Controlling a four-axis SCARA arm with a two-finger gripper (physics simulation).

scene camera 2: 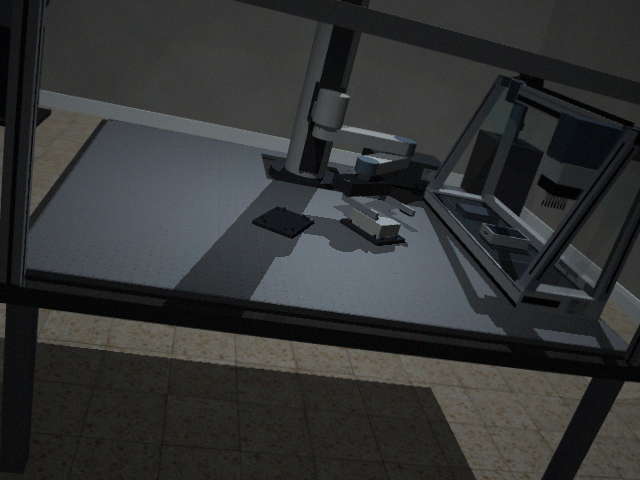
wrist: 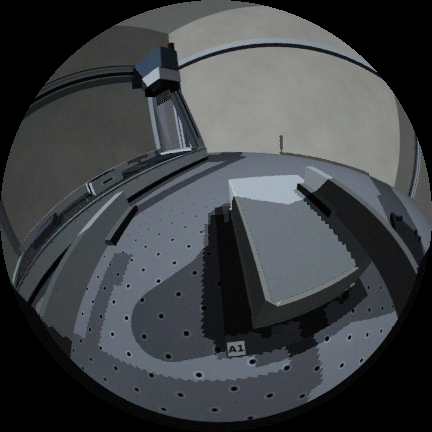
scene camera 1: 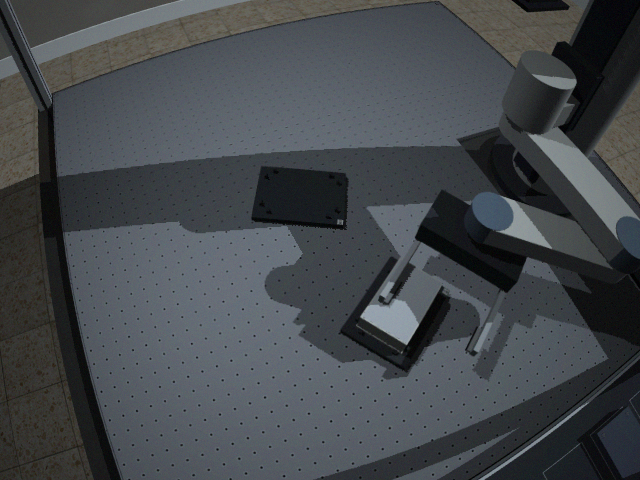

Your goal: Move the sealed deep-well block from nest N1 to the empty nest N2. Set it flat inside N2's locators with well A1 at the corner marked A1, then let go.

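Frame: origin at the arm's base, x ahead, y left, z up, level; metres.
Seen in the pictures: gripper, fingertip midpoint: (scene camera 2: 395,215) (wrist: 214,183) (scene camera 1: 428,326); arm's base, origin of the base link: (scene camera 2: 303,176) (scene camera 1: 537,174).
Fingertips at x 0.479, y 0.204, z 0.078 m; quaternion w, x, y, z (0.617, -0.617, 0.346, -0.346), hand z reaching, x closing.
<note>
Offsets run from my fingertips to a thing's middle. "spot": to the spot under its first point. Level surfaces: height alone.
The sealed deep-well block {dz -0.032, dx +0.007, dy -0.060 m} (scene camera 1: 400,315) (scene camera 2: 381,228) (wrist: 295,245), pale and box-shaped, sits in nest N1 {dz -0.054, dx +0.007, dy -0.060 m} (scene camera 1: 376,347) (scene camera 2: 361,231), a dark plate. In the wrist view an A1 label {spot: dz -0.053, dx -0.085, dy -0.053 m} (wrist: 236,348) shows at N1's near corner. The dark empty nest N2 {dz -0.054, dx +0.058, dy -0.334 m} (scene camera 1: 299,197) (scene camera 2: 283,221) has small locators near its corners and a small white label {spot: dz -0.053, dx +0.019, dy -0.248 m} (scene camera 1: 340,222) at one corner. My gripper (scene camera 1: 428,324) (scene camera 2: 393,213) (wrist: 214,183) is open and empty. It is off-centre: one finger overlaps the block's top in the views, the other stands well out to its side. The exact finger height is unclear.
The perforated table {dz -0.065 m} (scene camera 1: 180,320) (scene camera 2: 155,206) carries both nests. The arm's column (scene camera 2: 307,129) stands behind them. A glass-sided enclosure (scene camera 2: 473,253) with a blue and white pipetting head {spot: dz +0.336, dx +0.299, dy +0.285 m} (scene camera 2: 573,155) stands at the right. Broad shadows cross the table and N1.
</note>
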